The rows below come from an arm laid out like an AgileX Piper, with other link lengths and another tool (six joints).
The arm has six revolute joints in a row. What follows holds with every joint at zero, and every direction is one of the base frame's.
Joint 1 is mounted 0.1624 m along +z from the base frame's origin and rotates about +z.
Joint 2 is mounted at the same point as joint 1 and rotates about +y.
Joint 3 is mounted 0.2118 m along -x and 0.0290 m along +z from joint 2 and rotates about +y.
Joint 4 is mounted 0.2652 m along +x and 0.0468 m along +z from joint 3 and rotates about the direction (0.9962, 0, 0.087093).
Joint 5 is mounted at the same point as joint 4 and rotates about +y.
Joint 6 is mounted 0.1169 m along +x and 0.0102 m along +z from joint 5 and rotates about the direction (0.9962, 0, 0.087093).
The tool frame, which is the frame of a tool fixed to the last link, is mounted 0.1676 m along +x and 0.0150 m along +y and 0.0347 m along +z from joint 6; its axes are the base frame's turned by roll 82.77, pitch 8.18 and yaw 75.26 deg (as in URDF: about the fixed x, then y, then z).
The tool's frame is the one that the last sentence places.
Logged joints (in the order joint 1, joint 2, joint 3, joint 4, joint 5, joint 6), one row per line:
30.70 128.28 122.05 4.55 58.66 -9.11
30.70 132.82 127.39 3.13 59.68 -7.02
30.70 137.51 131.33 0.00 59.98 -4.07
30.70 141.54 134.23 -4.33 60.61 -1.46
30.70 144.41 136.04 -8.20 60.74 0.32
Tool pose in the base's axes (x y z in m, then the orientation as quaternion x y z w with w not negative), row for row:
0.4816 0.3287 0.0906 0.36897 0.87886 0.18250 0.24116
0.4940 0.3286 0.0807 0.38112 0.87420 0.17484 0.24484
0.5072 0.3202 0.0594 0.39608 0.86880 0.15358 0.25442
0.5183 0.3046 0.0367 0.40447 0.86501 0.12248 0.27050
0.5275 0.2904 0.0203 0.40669 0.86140 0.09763 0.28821
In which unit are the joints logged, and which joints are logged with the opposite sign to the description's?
The joints are logged in degrees. Opposite sign: joint 3.
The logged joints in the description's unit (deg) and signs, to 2 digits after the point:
30.70 128.28 -122.05 4.55 58.66 -9.11
30.70 132.82 -127.39 3.13 59.68 -7.02
30.70 137.51 -131.33 0.00 59.98 -4.07
30.70 141.54 -134.23 -4.33 60.61 -1.46
30.70 144.41 -136.04 -8.20 60.74 0.32

